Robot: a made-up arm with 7 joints. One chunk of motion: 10 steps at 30 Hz.
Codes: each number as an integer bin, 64 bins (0 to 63) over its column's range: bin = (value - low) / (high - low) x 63, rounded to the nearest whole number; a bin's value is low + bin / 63 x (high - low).
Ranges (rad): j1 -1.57..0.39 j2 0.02..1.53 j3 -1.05..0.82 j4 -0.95..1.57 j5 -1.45..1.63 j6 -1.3..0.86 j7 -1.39..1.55
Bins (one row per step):
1: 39 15 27 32 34 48 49
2: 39 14 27 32 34 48 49
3: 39 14 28 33 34 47 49
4: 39 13 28 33 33 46 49
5: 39 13 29 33 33 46 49
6: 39 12 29 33 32 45 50
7: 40 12 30 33 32 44 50
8: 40 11 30 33 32 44 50
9: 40 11 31 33 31 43 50
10: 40 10 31 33 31 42 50
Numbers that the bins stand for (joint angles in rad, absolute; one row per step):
1: -0.3567 0.3795 -0.2486 0.3300 0.2122 0.3457 0.8967
2: -0.3567 0.3556 -0.2486 0.3300 0.2122 0.3457 0.8967
3: -0.3567 0.3556 -0.2189 0.3700 0.2122 0.3114 0.8967
4: -0.3567 0.3316 -0.2189 0.3700 0.1633 0.2771 0.8967
5: -0.3567 0.3316 -0.1892 0.3700 0.1633 0.2771 0.8967
6: -0.3567 0.3076 -0.1892 0.3700 0.1144 0.2429 0.9433
7: -0.3256 0.3076 -0.1595 0.3700 0.1144 0.2086 0.9433
8: -0.3256 0.2837 -0.1595 0.3700 0.1144 0.2086 0.9433
9: -0.3256 0.2837 -0.1298 0.3700 0.0656 0.1743 0.9433
10: -0.3256 0.2597 -0.1298 0.3700 0.0656 0.1400 0.9433

